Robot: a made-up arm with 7 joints.
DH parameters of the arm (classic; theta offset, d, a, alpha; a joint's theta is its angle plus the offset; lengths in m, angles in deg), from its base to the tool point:
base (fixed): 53.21 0 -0.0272 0
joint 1: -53.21 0.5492 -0.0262 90
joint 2: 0 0.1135 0.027 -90
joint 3: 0 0.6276 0.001 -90
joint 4: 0 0.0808 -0.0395 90
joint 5: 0 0.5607 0.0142 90
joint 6: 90 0.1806 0.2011 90
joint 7: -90 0.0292 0.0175 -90
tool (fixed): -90 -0.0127 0 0
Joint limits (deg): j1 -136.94..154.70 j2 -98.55..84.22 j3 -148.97..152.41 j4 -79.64..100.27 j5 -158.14..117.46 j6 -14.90..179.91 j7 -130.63..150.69
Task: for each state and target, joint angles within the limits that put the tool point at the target. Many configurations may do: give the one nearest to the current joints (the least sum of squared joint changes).
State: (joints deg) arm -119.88 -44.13 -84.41 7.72 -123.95 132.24 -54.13
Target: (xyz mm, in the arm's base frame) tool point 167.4 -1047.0 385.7
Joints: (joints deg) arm -87.81 -83.41 -84.29 -13.22 -119.74 138.07 -55.04
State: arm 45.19 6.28 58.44 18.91 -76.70 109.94 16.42
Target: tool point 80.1 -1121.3 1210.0
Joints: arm 81.02 45.58 67.48 -0.62 -72.76 91.80 16.87
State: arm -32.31 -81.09 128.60 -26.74 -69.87 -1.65 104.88
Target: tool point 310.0 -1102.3 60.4
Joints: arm -37.92 -86.55 131.76 -55.48 -71.76 -3.65 104.77
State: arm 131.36 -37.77 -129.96 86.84 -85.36 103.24 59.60
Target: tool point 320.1 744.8 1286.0
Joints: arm 124.32 -38.40 -127.24 86.94 -86.48 99.03 59.88
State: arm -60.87 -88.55 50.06 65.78 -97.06 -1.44 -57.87
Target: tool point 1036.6 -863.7 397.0
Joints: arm -42.31 -91.60 47.18 32.28 -98.66 2.07 -61.68
